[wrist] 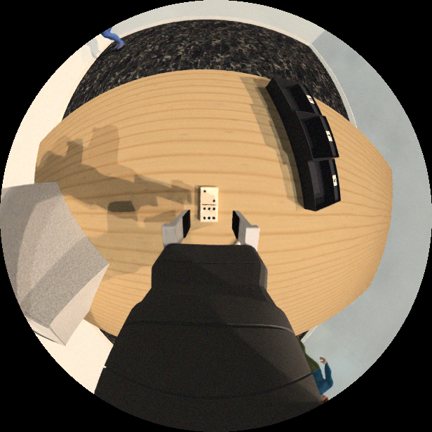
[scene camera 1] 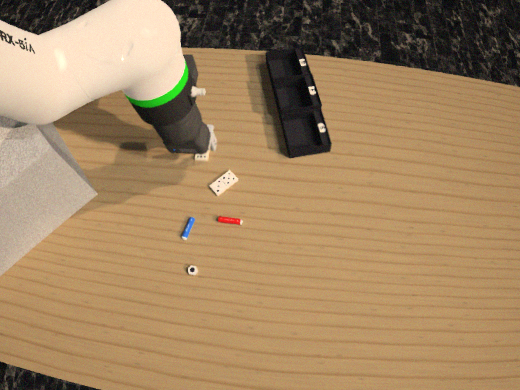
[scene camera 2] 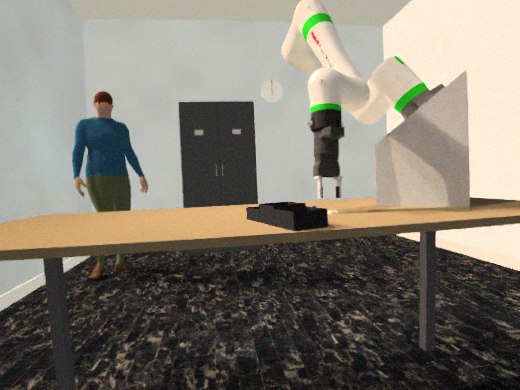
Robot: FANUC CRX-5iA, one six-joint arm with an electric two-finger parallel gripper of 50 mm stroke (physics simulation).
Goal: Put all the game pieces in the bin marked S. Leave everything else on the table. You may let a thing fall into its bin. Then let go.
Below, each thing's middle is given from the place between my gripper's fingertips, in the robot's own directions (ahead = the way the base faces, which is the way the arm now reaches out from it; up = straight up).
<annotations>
Now: hand 17 cm short of the black three-part bin tray (scene camera 1: 298, 103), 15 cm to the right of it and 2 cm above it.
</annotations>
